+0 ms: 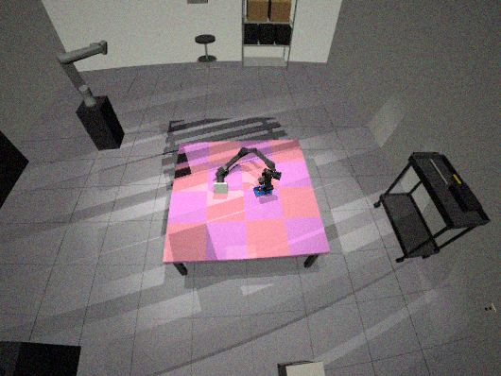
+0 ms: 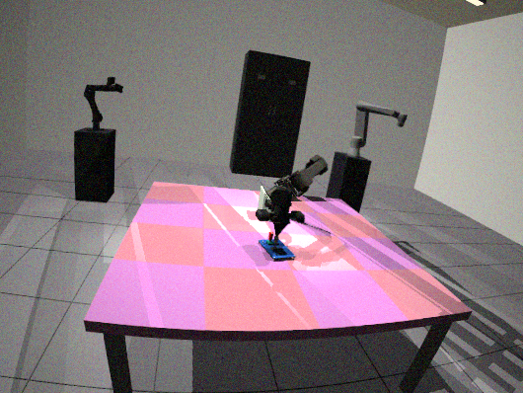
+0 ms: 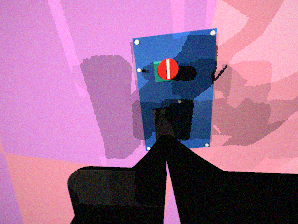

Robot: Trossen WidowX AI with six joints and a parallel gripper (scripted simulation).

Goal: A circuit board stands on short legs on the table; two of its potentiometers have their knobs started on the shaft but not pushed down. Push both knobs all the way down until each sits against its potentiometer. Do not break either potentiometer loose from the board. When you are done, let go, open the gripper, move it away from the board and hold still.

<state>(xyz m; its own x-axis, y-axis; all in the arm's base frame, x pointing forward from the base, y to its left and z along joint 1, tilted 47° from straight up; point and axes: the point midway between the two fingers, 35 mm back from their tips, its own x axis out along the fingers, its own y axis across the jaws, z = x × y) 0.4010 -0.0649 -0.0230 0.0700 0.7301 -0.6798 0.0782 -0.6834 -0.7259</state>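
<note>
Right now my gripper tip is 60 mm past the red knob and 30 mm above it.
</note>
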